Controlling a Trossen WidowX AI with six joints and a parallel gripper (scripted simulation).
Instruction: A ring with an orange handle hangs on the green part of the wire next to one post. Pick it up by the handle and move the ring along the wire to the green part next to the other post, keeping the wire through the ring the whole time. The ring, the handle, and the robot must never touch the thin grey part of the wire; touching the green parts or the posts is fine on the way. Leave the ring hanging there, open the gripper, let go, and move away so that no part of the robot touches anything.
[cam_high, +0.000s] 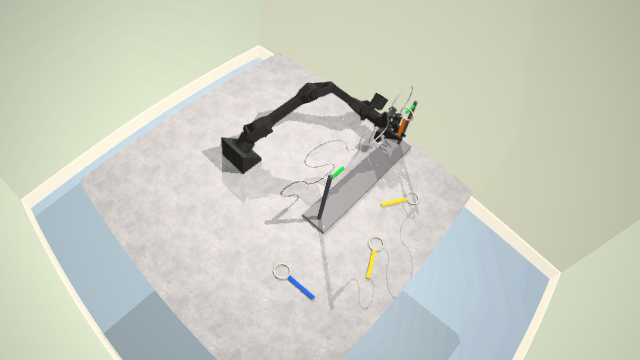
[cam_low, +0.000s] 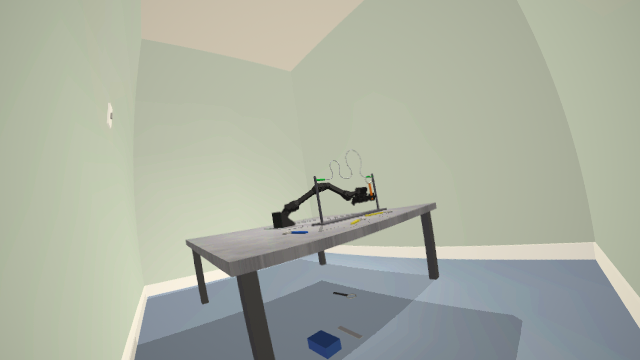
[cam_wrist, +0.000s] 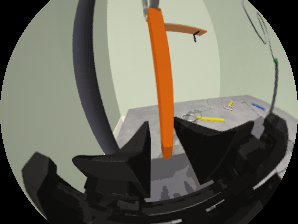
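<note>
Right now the orange-handled ring is 3 cm behind my gripper tip and 9 cm above it. From my gripper tip the other things lie so: blue-handled ring (3 cm behind, 77 cm to the right, 11 cm below); then blue box (14 cm ahead, 85 cm to the right, 59 cm below).
</note>
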